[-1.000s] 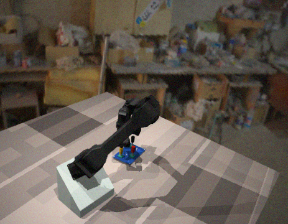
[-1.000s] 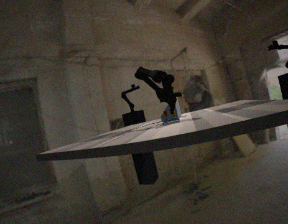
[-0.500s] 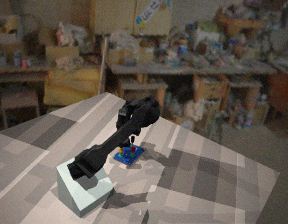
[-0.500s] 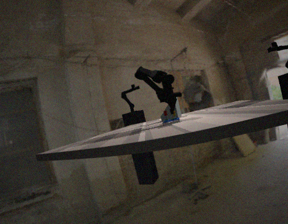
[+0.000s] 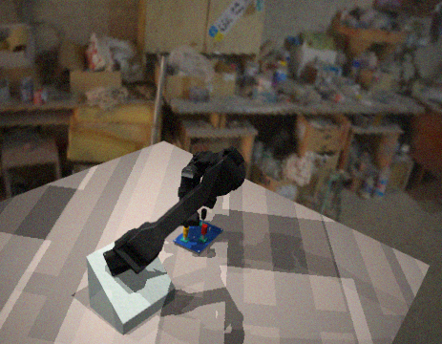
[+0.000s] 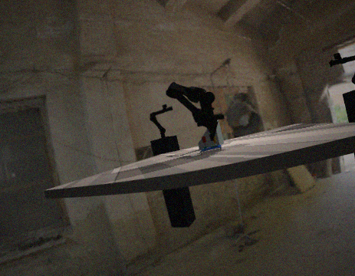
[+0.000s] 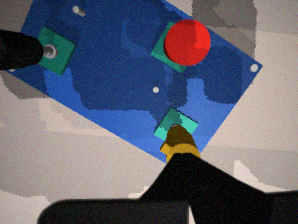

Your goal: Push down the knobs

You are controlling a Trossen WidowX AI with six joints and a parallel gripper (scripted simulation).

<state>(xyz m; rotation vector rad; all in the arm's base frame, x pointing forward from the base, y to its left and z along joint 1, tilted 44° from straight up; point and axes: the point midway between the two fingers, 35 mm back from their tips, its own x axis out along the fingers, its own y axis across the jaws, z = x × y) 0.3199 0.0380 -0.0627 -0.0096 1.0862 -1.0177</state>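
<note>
My gripper tip is 2 cm above the yellow knob. Also, from my gripper tip: black knob 10 cm ahead, 2 cm to the left.
</note>
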